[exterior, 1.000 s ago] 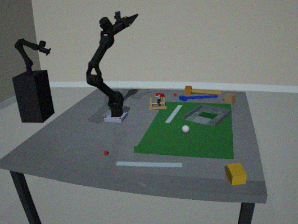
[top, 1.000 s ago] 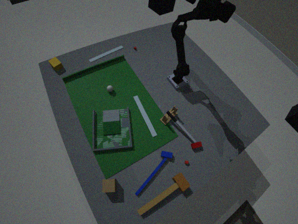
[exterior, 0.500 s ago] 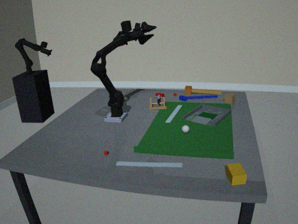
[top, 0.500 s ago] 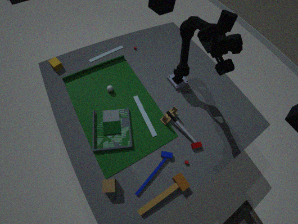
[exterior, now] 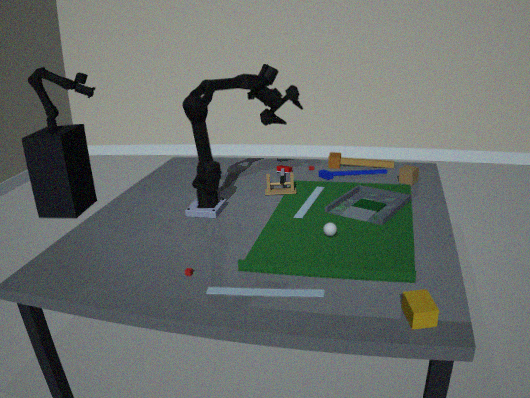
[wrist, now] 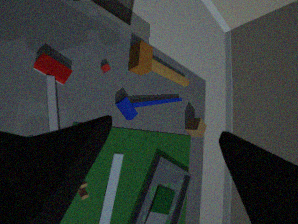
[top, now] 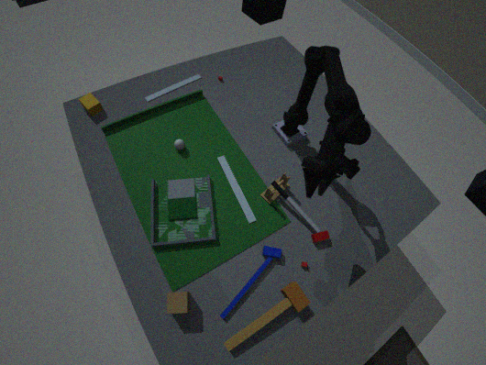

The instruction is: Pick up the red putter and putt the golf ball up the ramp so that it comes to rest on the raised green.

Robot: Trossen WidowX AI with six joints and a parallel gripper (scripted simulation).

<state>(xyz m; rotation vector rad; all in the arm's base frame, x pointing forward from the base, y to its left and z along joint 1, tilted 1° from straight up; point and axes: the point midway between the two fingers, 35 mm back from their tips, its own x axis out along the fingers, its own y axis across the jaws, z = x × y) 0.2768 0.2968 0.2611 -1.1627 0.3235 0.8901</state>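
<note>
Now: the red putter 6 cm behind my gripper tip and 24 cm below it. Also, from my gripper tip: green mat (17 cm ahead, 39 cm to the right, 27 cm below); then blue putter (23 cm ahead, 7 cm to the left, 26 cm below); then wooden rack (5 cm behind, 13 cm to the right, 24 cm below).
</note>
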